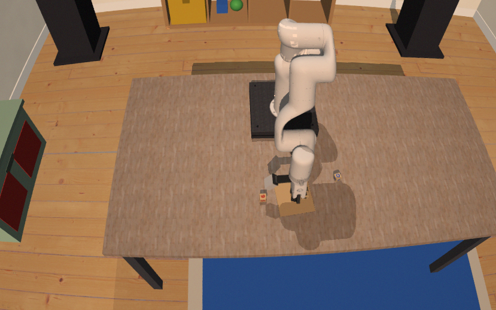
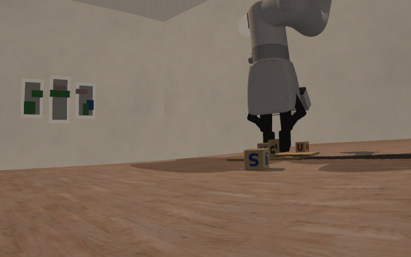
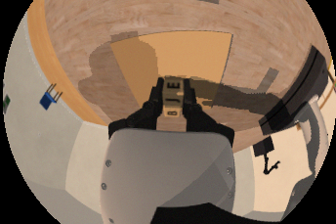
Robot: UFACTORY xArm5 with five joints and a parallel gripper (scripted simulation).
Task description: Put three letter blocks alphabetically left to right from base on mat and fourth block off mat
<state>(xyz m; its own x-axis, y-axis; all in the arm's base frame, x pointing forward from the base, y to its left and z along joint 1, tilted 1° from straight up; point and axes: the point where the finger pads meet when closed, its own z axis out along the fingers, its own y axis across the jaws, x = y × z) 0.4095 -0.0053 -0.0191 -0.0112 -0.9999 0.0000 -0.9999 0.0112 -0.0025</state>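
The tan mat lies 3 cm below my hand. Round my hand: letter block 12 cm to the right, 2 cm below.
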